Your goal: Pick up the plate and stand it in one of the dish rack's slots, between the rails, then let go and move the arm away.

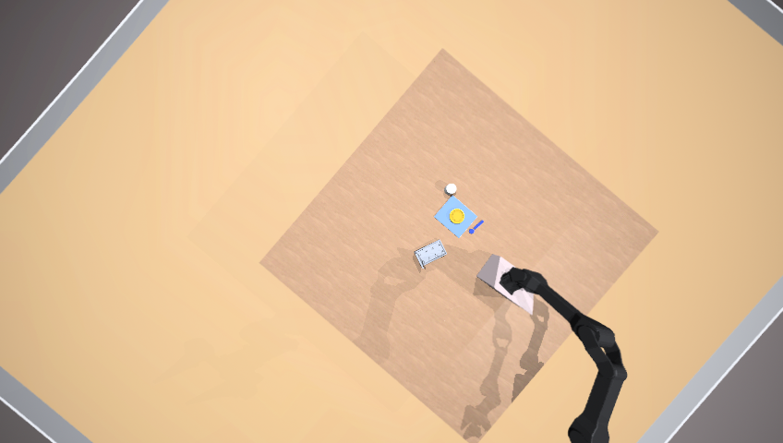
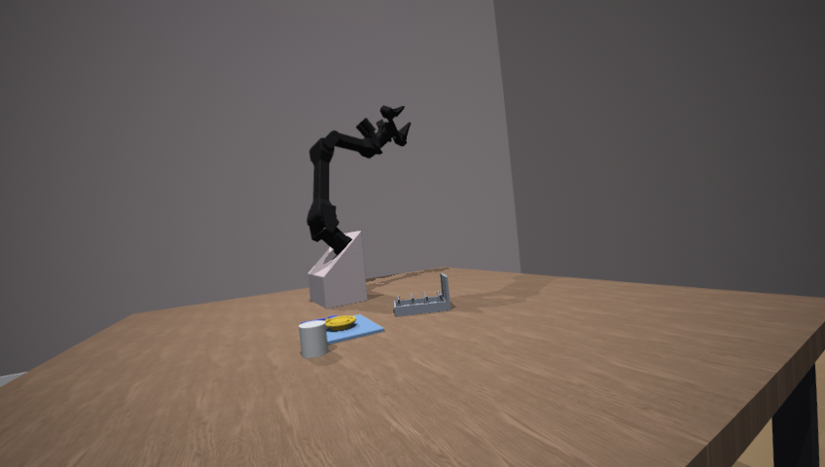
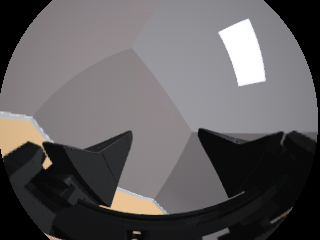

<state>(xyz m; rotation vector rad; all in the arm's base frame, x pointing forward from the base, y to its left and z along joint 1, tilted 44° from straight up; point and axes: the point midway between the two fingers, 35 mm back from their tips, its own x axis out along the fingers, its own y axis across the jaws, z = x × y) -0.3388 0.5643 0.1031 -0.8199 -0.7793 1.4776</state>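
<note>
Right now the yellow plate is 69 cm below my gripper tip, 56 cm ahead of it and 44 cm to the right of it. Round my gripper tip: blue mat: 70 cm below, 56 cm ahead, 44 cm to the right; grey dish rack: 68 cm below, 53 cm ahead, 24 cm to the right; blue utensil: 70 cm below, 47 cm to the right, 46 cm ahead.
</note>
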